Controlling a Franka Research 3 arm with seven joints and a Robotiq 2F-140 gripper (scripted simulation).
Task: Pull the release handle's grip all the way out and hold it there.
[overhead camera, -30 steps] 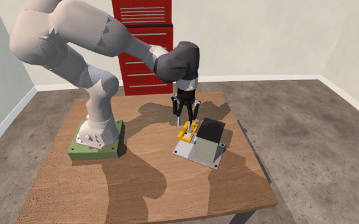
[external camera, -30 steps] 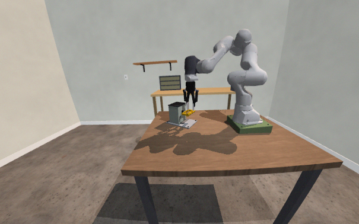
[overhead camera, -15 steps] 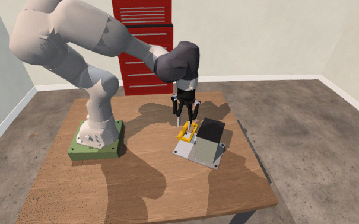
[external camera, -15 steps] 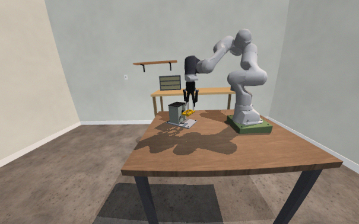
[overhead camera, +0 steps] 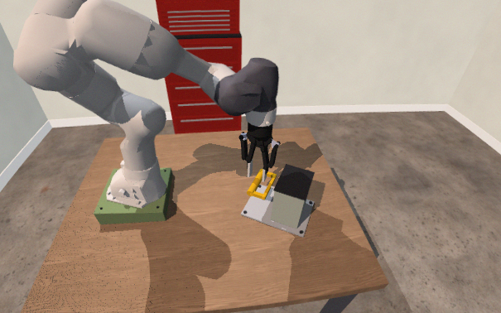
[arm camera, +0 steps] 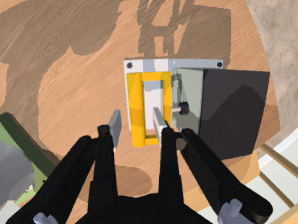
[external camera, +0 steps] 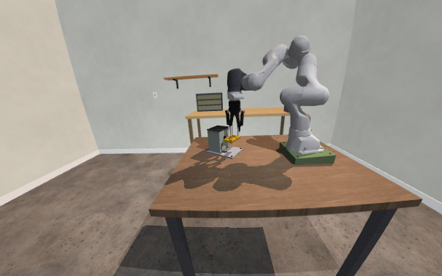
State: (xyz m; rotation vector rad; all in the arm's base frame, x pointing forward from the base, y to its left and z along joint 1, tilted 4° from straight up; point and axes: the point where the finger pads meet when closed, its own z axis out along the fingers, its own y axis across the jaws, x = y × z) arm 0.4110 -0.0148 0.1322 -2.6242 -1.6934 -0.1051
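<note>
My hand is 160 mm above the light grey baseplate, 90 mm short of it and 40 mm to the left of it.
</note>
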